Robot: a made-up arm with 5 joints.
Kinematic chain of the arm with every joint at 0, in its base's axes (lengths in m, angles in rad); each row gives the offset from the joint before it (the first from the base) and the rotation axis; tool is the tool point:
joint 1: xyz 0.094 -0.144 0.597 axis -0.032 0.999 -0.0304
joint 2: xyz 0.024 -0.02 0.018 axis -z
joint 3: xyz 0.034 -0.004 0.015 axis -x
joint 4: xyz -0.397 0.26 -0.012 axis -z
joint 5: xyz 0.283 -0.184 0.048 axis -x
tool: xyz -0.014 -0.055 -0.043
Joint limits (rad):
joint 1: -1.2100..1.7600
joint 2: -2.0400..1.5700
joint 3: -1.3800..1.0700
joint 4: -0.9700..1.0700
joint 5: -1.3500..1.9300
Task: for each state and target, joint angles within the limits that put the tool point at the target. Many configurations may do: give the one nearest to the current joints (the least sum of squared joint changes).
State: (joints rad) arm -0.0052 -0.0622 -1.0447 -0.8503 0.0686
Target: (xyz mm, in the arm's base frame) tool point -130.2 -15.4 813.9
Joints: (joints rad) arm -0.6099 -0.4317 -1.0035 -0.9071 -0.0033
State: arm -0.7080 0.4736 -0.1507 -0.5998 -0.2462
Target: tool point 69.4 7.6 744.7
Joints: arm -0.8720 0.4722 -0.4483 -0.5591 -0.1719
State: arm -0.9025 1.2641 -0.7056 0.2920 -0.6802
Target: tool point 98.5 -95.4 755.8
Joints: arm -0.9014 1.4581 -0.7374 -0.2145 -0.7342
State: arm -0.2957 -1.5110 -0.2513 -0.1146 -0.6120
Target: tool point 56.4 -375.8 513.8
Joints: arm -0.8222 -0.9390 -0.5546 0.5409 -0.6103
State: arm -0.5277 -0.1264 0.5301 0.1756 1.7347
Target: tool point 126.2 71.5 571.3
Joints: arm -0.5265 0.0665 0.7221 -0.5736 1.8293
